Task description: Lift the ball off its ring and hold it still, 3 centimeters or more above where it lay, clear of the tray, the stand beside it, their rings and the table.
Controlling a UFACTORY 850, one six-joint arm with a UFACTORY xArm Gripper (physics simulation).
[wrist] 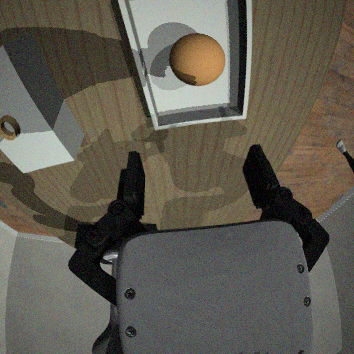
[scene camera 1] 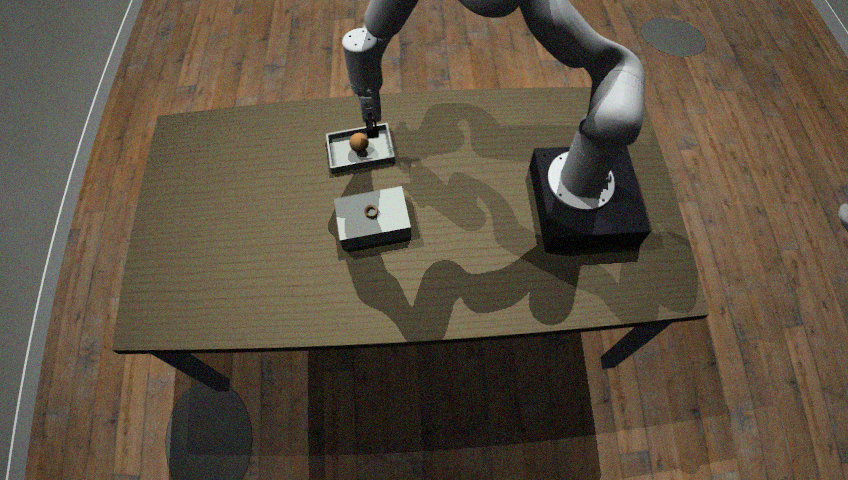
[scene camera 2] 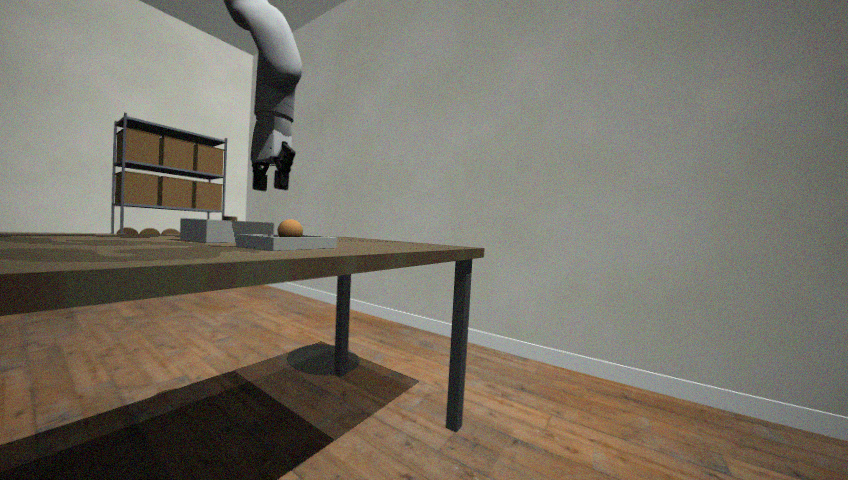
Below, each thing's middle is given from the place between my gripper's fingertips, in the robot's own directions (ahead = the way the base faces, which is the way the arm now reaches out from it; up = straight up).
Scene:
My hand is 100 mm above the orange ball (wrist: 197, 59) and 50 mm short of it. Also, from my hand: box-like stand (scene camera 1: 380, 216) 240 mm to the left, 100 mm below, 30 mm behind; shallow tray (scene camera 1: 380, 151) 120 mm below, 50 mm ahead.

